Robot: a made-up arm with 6 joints.
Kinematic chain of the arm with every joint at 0, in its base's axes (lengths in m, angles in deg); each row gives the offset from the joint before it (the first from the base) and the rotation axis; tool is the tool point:
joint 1: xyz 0 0 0.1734 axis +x
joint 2: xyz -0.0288 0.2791 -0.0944 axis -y
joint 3: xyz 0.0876 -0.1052 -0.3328 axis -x
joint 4: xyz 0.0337 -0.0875 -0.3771 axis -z
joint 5: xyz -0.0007 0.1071 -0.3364 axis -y
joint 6: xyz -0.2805 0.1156 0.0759 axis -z
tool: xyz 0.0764 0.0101 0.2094
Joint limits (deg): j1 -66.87..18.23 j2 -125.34..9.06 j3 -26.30..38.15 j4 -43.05..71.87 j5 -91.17..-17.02 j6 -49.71..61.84
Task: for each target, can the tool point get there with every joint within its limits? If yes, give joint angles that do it. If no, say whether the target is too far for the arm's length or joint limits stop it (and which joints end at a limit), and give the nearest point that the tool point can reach.
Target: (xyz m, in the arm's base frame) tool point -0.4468 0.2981 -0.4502
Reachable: yes | joints -0.90 -38.49 -12.57 -32.90 -32.85 34.45
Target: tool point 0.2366 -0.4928 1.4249
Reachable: no: joint limits stop it (at a limit: joint 2, joint 3, joint 4, joint 5, joint 6) | nearest point -0.4450 -0.1556 0.5685 | short by 1.145 m
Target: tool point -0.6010 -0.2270 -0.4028
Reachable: yes | joints -43.27 -66.98 6.59 -4.39 -55.51 42.38
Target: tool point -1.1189 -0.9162 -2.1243
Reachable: no: too far | nearest point -0.4576 -0.3819 -0.7842 | short by 1.587 m
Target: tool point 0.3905 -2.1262 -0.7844
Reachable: no: too far | nearest point 0.1591 -0.9575 -0.3772 | short by 1.259 m
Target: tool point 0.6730 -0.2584 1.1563
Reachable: no: joint limits stop it (at a limit: joint 1, joint 2, joint 3, joint 4, joint 5, joint 6) | nearest point 0.5351 -0.6415 0.2666 | short by 0.978 m
